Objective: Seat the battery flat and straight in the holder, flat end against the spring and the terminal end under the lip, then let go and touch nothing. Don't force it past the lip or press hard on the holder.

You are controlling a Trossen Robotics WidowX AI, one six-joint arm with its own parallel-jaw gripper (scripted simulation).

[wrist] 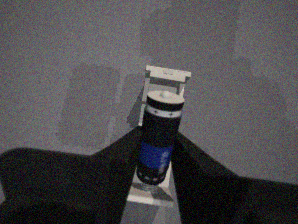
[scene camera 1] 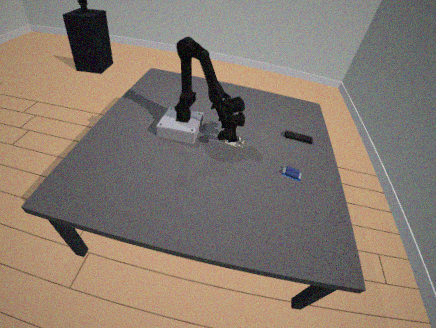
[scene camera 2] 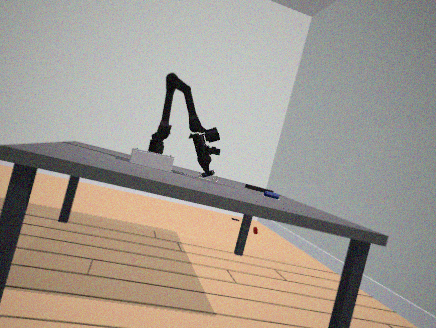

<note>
I see my gripper point(wrist: 157, 133) and a battery point(wrist: 162, 114).
</note>
